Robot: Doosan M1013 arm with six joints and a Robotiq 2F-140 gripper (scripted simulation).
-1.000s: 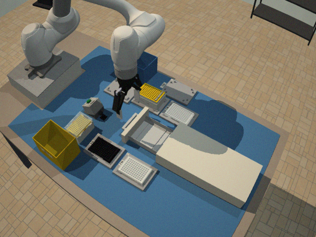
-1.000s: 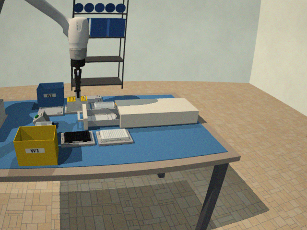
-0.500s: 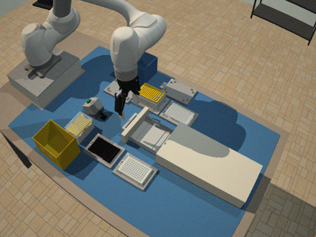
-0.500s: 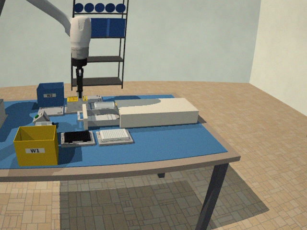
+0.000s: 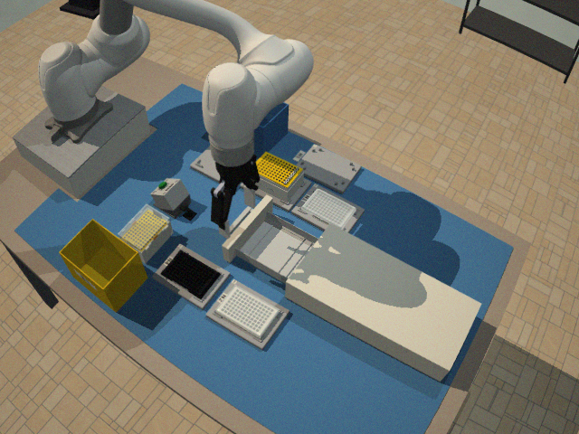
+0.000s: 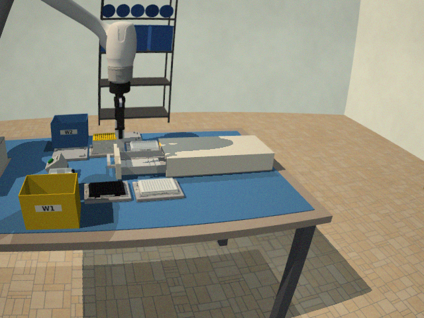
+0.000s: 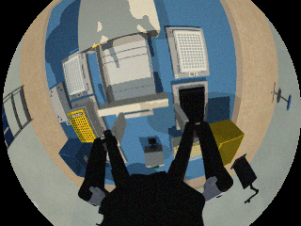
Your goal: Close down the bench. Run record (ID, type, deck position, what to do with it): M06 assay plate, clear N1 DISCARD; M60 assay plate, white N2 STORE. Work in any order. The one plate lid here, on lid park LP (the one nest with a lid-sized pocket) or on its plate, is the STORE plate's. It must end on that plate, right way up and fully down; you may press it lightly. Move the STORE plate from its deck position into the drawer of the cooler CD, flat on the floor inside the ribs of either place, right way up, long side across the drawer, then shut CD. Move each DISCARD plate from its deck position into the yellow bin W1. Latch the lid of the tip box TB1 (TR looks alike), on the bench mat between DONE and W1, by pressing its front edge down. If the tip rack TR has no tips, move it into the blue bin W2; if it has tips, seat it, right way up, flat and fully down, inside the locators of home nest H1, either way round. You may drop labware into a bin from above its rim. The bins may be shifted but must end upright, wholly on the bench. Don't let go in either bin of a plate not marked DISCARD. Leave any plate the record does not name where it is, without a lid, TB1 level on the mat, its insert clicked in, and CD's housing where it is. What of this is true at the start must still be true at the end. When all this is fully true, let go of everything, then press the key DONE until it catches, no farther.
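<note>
The nest N2 is 120 mm ahead of my hand, 150 mm to the right of it and 150 mm below it. Round my hand: tip rack TR (40 mm behind, 230 mm to the left, 100 mm below); then drawer (110 mm ahead, 50 mm to the left, 130 mm below); then black plate (60 mm behind, 130 mm to the right, 140 mm below).
</note>
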